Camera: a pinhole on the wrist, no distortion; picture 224 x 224 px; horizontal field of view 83.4 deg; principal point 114.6 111.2 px. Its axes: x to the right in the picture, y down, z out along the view. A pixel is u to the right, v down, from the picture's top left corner.
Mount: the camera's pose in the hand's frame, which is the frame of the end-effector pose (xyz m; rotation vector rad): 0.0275 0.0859 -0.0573 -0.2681 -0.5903 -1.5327
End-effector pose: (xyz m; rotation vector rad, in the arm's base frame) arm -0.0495 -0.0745 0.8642 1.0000 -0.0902 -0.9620
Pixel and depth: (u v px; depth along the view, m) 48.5 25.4 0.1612
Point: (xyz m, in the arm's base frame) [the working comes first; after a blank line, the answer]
In the camera's frame: -0.0848 -0.1100 0.1612

0.0334 0.0367 1.0836
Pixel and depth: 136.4 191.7 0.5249
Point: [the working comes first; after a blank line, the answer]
In the camera's frame: 0.0910 0.3361 0.5249

0.0580 -0.5318 1.2796
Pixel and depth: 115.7 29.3 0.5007
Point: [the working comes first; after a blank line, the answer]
In the camera's frame: 0.0044 -0.3262 0.5007

-0.2146 0.0640 1.4118
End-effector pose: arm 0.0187 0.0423 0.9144 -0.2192 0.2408 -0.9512
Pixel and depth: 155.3 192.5 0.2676
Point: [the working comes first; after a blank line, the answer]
In the camera's frame: 0.0866 0.1731 0.2676

0.2923 0.0350 1.0864
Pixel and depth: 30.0 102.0 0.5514
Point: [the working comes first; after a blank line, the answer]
In the camera's frame: -0.3711 -0.0404 0.5514

0.5591 0.5212 0.9192
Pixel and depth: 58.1 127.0 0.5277
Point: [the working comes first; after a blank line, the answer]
In the camera's frame: -0.2372 0.0663 0.5277

0.5416 0.3756 1.0106
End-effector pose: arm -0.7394 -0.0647 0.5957 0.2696 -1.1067 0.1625
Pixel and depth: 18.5 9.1 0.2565
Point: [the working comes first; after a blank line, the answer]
In the camera's frame: -0.1961 -0.2083 0.2565

-0.9446 0.2922 0.4611
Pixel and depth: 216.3 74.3 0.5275
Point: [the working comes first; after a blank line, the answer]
In the camera's frame: 0.4268 -0.1548 0.5275

-1.3386 -0.2440 0.6074
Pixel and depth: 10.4 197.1 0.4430
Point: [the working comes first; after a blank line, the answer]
In the camera's frame: -0.3672 0.3027 0.4430

-0.9487 0.4943 0.9944
